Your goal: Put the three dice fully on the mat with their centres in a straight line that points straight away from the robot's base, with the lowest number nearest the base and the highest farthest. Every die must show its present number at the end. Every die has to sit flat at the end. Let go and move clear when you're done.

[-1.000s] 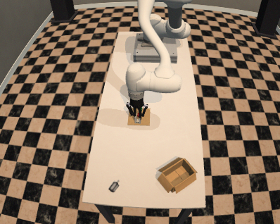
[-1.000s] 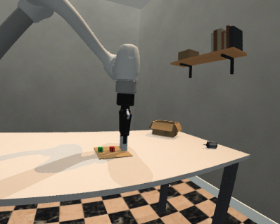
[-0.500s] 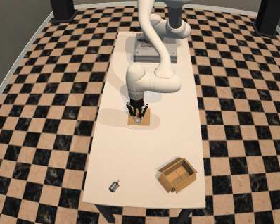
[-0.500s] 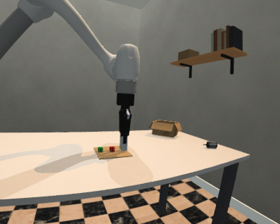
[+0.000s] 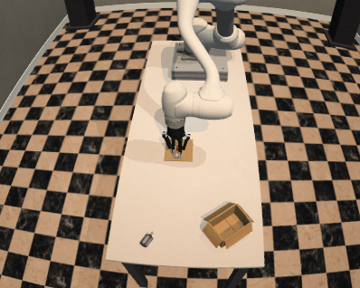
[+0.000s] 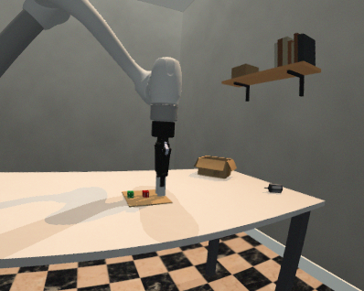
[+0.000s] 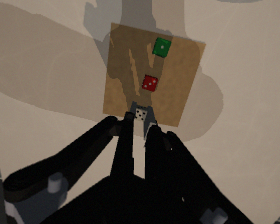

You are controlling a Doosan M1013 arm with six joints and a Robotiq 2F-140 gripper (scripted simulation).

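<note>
Now: the white die 2 cm below my hand. Also, from my hand: red die 5 cm behind, 3 cm below; then green die 10 cm behind, 3 cm below; then tan mat 5 cm behind, 4 cm below.
</note>
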